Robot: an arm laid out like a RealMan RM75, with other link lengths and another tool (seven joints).
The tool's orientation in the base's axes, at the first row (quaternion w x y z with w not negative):
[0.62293 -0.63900 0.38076 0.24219]
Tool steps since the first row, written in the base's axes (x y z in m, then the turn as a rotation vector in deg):
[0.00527 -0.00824 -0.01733 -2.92 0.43 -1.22]
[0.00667 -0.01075 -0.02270 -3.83 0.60 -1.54]
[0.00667 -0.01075 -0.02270 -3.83 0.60 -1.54]
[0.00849 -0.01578 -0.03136 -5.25 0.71 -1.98]
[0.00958 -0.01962 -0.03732 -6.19 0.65 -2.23]
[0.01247 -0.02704 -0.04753 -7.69 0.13 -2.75]
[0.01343 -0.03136 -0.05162 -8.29 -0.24 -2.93]
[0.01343 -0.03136 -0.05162 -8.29 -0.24 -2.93]
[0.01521 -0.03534 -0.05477 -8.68 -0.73 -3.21]
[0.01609 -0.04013 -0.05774 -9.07 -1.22 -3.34]
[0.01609 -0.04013 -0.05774 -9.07 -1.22 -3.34]
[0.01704 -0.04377 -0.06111 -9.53 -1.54 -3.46]
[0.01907 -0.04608 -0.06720 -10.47 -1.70 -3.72]
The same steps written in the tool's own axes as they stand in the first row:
[0.01823 0.00590 -0.00536 -0.85 3.08 0.07]
[0.02374 0.00792 -0.00702 -1.17 4.00 0.12]
[0.02374 0.00792 -0.00702 -1.17 4.00 0.12]
[0.03253 0.01145 -0.01073 -1.69 5.40 0.04]
[0.03856 0.01398 -0.01368 -2.04 6.29 -0.15]
[0.04965 0.01746 -0.01939 -2.43 7.75 -0.85]
[0.05422 0.01892 -0.02303 -2.57 8.31 -1.29]
[0.05422 0.01892 -0.02303 -2.57 8.31 -1.29]
[0.05848 0.01918 -0.02631 -2.49 8.76 -1.80]
[0.06222 0.01998 -0.03054 -2.53 9.11 -2.34]
[0.06222 0.01998 -0.03054 -2.53 9.11 -2.34]
[0.06610 0.02106 -0.03359 -2.65 9.53 -2.71]
[0.07250 0.02303 -0.03488 -2.98 10.42 -3.00]

